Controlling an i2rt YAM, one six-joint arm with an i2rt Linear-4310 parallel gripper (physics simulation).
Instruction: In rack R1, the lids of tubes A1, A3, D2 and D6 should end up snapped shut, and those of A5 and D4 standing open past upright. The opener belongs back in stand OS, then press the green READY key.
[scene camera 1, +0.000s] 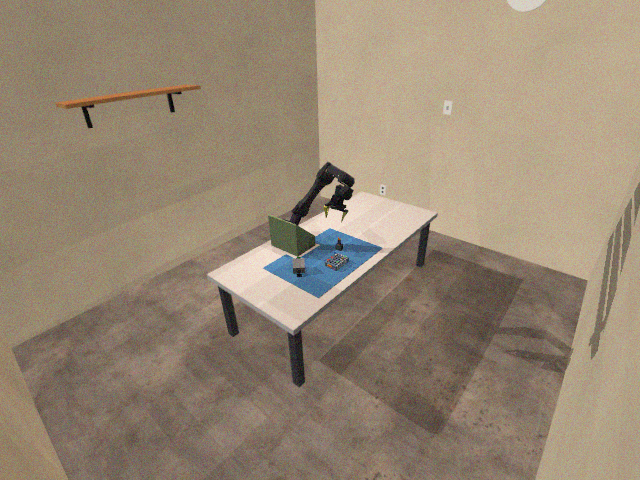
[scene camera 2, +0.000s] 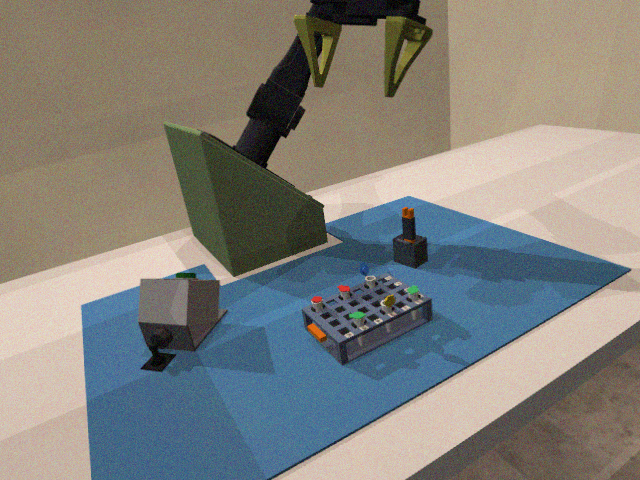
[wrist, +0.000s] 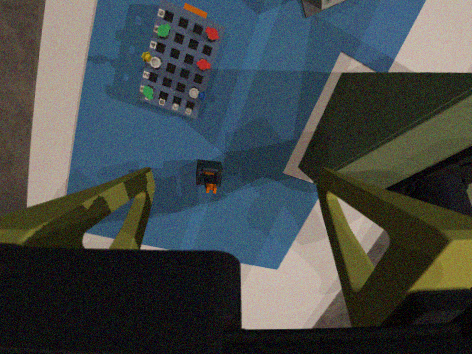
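Seen in the pictures: gripper, fingertip midpoint: (scene camera 1: 333, 220) (scene camera 2: 351, 91) (wrist: 235, 176); arm's base at its link origin: (scene camera 1: 292, 225) (scene camera 2: 245, 164) (wrist: 433, 179).
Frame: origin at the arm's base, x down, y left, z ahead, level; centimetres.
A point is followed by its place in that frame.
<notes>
Rack R1 (scene camera 1: 337, 267) {x 13.6, y -10.0, z 39.6 cm} (scene camera 2: 343, 352) {x 12.3, y -12.9, z 40.6 cm} (wrist: 180, 63) {x 10.9, y -6.4, z 37.1 cm} stands on the blue mat. Lids A1 (scene camera 2: 413, 290) {x 9.7, y -2.0, z 40.8 cm} (wrist: 148, 92) {x 9.7, y -1.9, z 40.6 cm} and A5 (scene camera 2: 356, 315) {x 9.7, y -9.8, z 39.5 cm} (wrist: 163, 30) {x 9.7, y -9.6, z 39.6 cm}, green, and D4 (scene camera 2: 343, 288) {x 9.7, y -7.0, z 34.1 cm} (wrist: 203, 64) {x 9.7, y -6.9, z 34.1 cm} and D6 (scene camera 2: 316, 299) {x 9.5, y -10.9, z 33.7 cm} (wrist: 212, 33) {x 9.5, y -10.8, z 33.6 cm}, red, lie down over their tubes; snapping cannot be told. Yellow lid A3 (scene camera 2: 389, 299) {x 8.6, y -6.3, z 41.2 cm} (wrist: 146, 56) {x 8.6, y -6.2, z 41.0 cm} and blue lid D2 (scene camera 2: 364, 269) {x 8.7, y -3.3, z 33.9 cm} (wrist: 202, 94) {x 8.6, y -3.2, z 33.5 cm} stand open. The opener (scene camera 2: 408, 227) {x 8.1, y 8.6, z 30.5 cm} (wrist: 210, 187) {x 6.5, y 9.1, z 30.2 cm} is upright in stand OS (scene camera 2: 409, 251) {x 11.3, y 7.7, z 31.3 cm} (wrist: 209, 166) {x 11.0, y 7.6, z 30.4 cm}. The green READY key (scene camera 2: 186, 275) {x 6.7, y -21.0, z 20.0 cm} is partly hidden. My gripper (scene camera 1: 334, 219) {x -12.3, y -0.6, z 31.8 cm} (scene camera 2: 354, 91) {x -12.3, y -0.6, z 31.8 cm} (wrist: 235, 176) {x -12.3, y -0.6, z 31.8 cm} is open, empty, high above the table.
The grey key housing (scene camera 1: 298, 265) {x 8.8, y -25.7, z 22.3 cm} (scene camera 2: 165, 299) {x 7.6, y -24.8, z 22.3 cm} stands at the mat's left in scene camera 2, with a small black piece (scene camera 2: 158, 360) {x 13.4, y -28.1, z 24.6 cm} before it. A tall green panelled block (scene camera 1: 284, 236) {x 2.8, y -10.4, z 1.0 cm} (scene camera 2: 258, 222) {x 6.6, y -5.8, z 12.1 cm} (wrist: 390, 110) {x 0.2, y -7.1, z 12.0 cm} stands beside the arm's base, behind the rack.
</notes>
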